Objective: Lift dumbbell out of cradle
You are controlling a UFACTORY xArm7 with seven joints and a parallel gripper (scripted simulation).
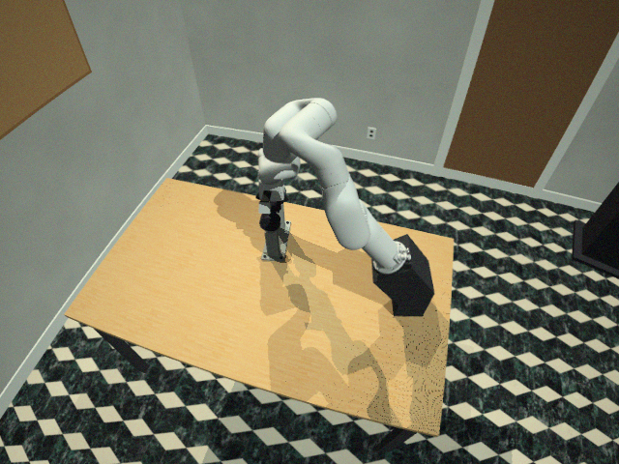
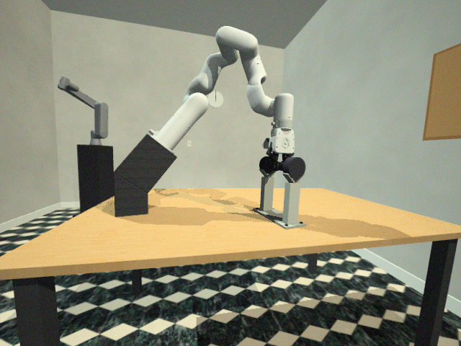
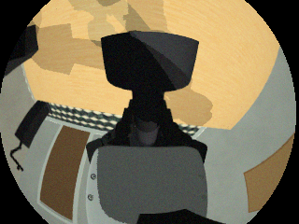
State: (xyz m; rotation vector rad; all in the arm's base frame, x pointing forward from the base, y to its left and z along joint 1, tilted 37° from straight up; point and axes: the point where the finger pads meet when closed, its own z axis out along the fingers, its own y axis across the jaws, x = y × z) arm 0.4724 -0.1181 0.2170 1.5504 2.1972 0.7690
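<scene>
Right now my hand is right at the black dumbbell. The rest, counted from my hand: cradle 13 cm below.
</scene>
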